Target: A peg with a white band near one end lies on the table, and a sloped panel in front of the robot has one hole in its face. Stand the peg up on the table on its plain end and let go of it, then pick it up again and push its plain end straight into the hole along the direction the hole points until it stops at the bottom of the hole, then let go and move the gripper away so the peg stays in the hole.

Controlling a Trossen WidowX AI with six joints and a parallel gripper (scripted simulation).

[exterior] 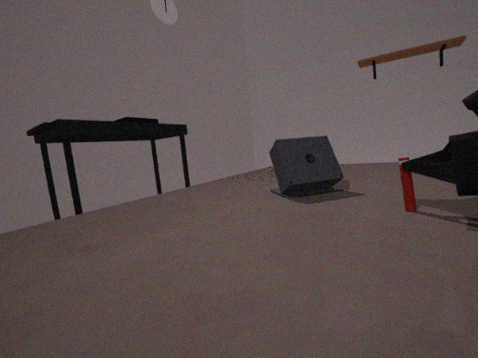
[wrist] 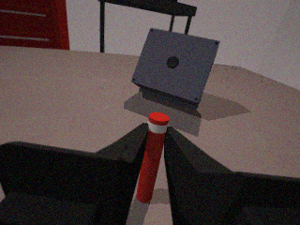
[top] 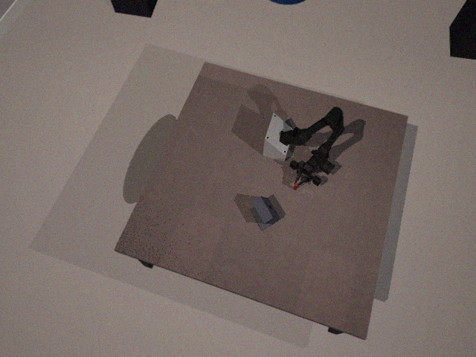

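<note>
The red peg lies 10 mm below my gripper tip. Also, from my gripper tip: sloped panel: 170 mm ahead, 130 mm to the right.
</note>
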